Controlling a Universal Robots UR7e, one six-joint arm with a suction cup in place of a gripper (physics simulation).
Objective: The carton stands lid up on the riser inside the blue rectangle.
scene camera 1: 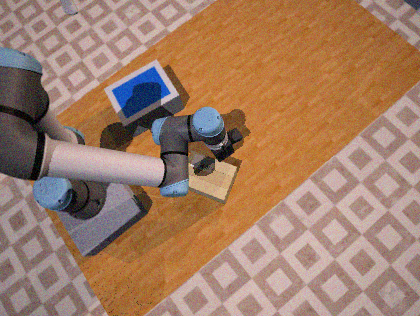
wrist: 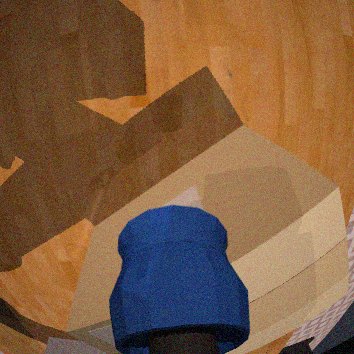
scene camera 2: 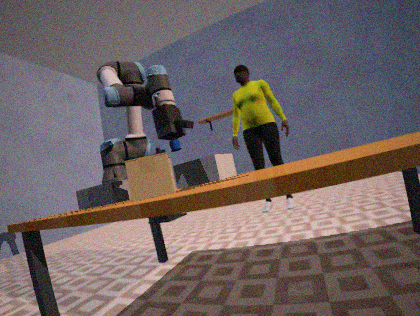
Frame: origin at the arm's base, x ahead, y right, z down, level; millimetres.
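Seen in the pictures: hand, its tool point: [wrist: 172,250] [scene camera 2: 176,150]; arm's base, origin of its link: [scene camera 1: 86,199] [scene camera 2: 117,183].
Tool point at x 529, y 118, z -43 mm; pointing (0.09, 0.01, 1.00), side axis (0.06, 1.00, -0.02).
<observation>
Offsets run from my tool point to a thing's middle. "pt": to the spot under its first point.
A tan carton {dx -88, dy +43, dz +73 mm} [scene camera 1: 214,185] [scene camera 2: 150,176] [wrist: 260,160] stands on the wooden table, apart from the riser. A thin dark seam crosses its top face, and a pale label shows partly on its side in the wrist view. The riser {dx -150, dy -393, dz +75 mm} [scene camera 1: 172,106] [scene camera 2: 226,167] is a pale grey block with a blue rectangle {pt dx -65, dy -371, dz +15 mm} [scene camera 1: 161,85] on its top; no carton stands there, and an arm shadow falls across it. My suction cup [scene camera 2: 175,145] [wrist: 172,225] is blue, points down and is empty, close above the carton; the cup's own tip is hidden in scene camera 1.
The wooden table [scene camera 1: 280,75] [scene camera 2: 300,175] carries everything. A grey block [scene camera 1: 107,227] [scene camera 2: 92,196] is at the arm's base, to the carton's left in scene camera 1. My forearm passes above the table between this block and the riser. A person in yellow [scene camera 2: 257,107] stands behind the table.
</observation>
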